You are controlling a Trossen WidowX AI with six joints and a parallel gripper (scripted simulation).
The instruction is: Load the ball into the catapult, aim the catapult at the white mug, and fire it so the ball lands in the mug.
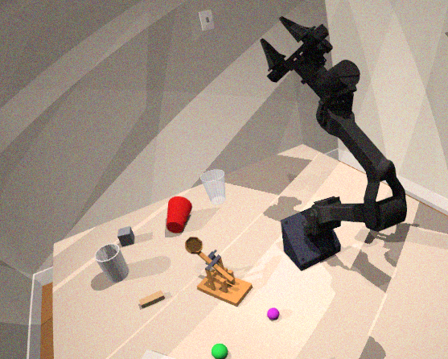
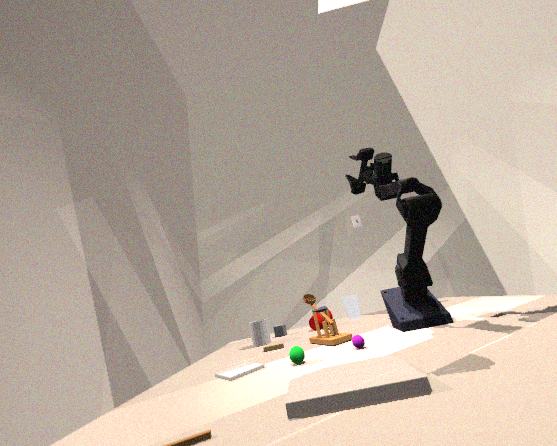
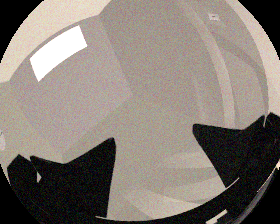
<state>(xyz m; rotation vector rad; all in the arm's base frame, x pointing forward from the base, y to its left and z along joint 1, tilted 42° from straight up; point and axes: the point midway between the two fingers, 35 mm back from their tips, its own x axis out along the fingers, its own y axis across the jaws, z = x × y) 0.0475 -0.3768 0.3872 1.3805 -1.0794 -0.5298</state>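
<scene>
My gripper tip is 58 cm above the wooden catapult, 27 cm short of it and 1 cm to the right of it. The rest, counted from my gripper tip: purple ball (63 cm below, 20 cm to the left, 18 cm ahead); wooden block (64 cm below, 47 cm ahead, 1 cm to the right); green ball (63 cm below, 34 cm ahead, 25 cm to the left).
</scene>
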